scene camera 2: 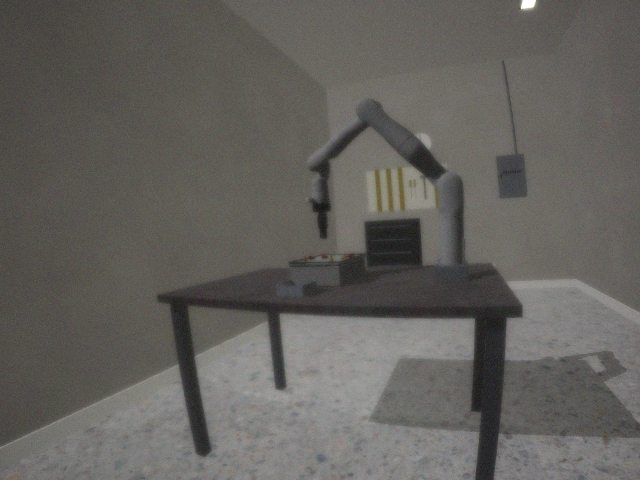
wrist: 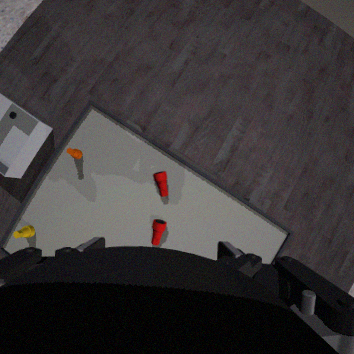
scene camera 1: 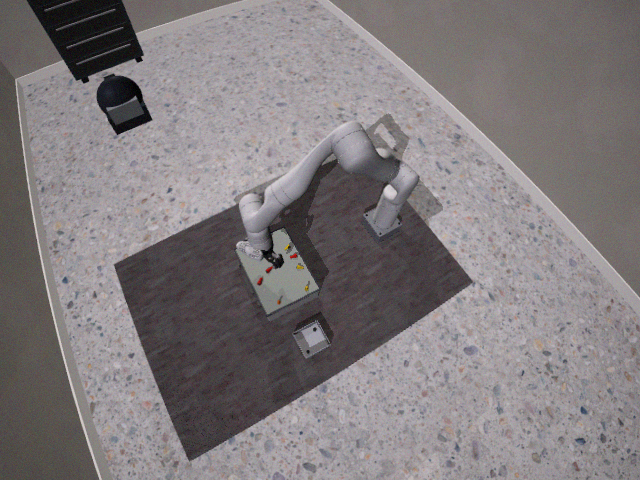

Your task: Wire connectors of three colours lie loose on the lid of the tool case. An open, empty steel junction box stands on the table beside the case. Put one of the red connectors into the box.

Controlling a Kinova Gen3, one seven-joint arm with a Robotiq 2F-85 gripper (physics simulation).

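Where they show: gripper, fingertip midpoint: (scene camera 2: 323, 238) (scene camera 1: 265, 260); arm's base, link origin: (scene camera 2: 451, 263) (scene camera 1: 383, 219).
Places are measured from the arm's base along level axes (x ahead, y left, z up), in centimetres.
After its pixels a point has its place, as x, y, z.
My open, empty gripper (scene camera 1: 279, 262) (scene camera 2: 323, 237) @(51.5, -8.1, 11.4) (wrist: 161, 247) @(51.5, -8.1, 11.4) points down, well above the lid (scene camera 1: 283, 285) @(50.4, 0.4, 3.0) (wrist: 115, 215) @(50.8, -2.4, 3.0) of the tool case (scene camera 2: 315, 273) @(50.6, 7.9, -1.0). A red connector (scene camera 1: 268, 269) @(51.6, -7.5, 4.3) (wrist: 158, 231) @(51.5, -7.6, 4.3) lies near the line between the fingertips in the wrist view. A second red connector (scene camera 1: 260, 281) @(56.5, -5.4, 4.0) (wrist: 161, 184) @(56.3, -5.8, 4.2) lies farther out, towards the lid's long edge. A third red connector (scene camera 1: 294, 255) @(40.5, -6.5, 4.5) lies among the yellow ones and does not show in the wrist view. The open steel junction box (scene camera 1: 302, 344) @(56.5, 20.5, -5.8) (scene camera 2: 289, 289) @(53.6, 26.4, -3.5) (wrist: 31, 154) @(51.9, 16.4, -5.1) stands apart from the case.
An orange connector (scene camera 1: 279, 299) @(55.4, 4.8, 5.3) (wrist: 75, 153) @(55.4, 4.6, 4.3) and a yellow connector (scene camera 1: 307, 286) @(44.1, 6.6, 5.5) (wrist: 24, 231) @(44.8, 6.2, 4.6) lie near the lid's box-side edge. Two more yellow connectors (scene camera 1: 299, 266) @(41.6, -1.8, 4.2) (scene camera 1: 287, 247) @(40.7, -11.0, 4.0) lie on the lid. The arm's base (scene camera 1: 382, 225) @(3.6, 2.8, 2.5) stands on the table (scene camera 1: 206, 361) @(88.5, 5.1, -6.0) (scene camera 2: 413, 297) @(13.7, 29.1, -5.9).
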